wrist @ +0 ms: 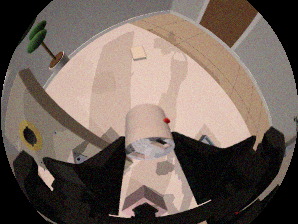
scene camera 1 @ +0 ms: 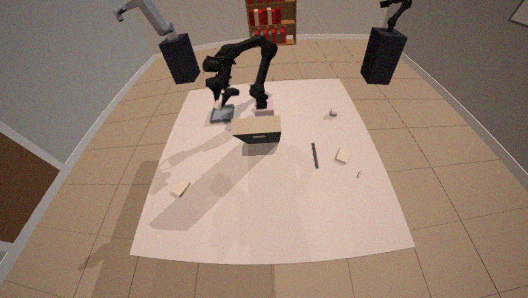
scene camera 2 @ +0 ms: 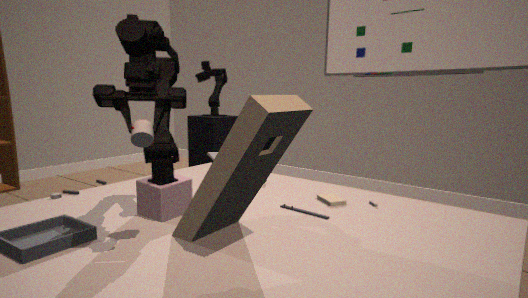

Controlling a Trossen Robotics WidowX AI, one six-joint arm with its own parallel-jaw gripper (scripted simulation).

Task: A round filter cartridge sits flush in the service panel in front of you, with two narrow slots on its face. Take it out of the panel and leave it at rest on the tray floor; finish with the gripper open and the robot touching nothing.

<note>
In view: the gripper [scene camera 2: 142, 132], a round filter cartridge [wrist: 147, 134] and a tan service panel [scene camera 1: 265, 129].
The gripper shows as well in the wrist view [wrist: 148, 138]. The tan service panel shows as well in the wrist view [wrist: 45, 130].
</note>
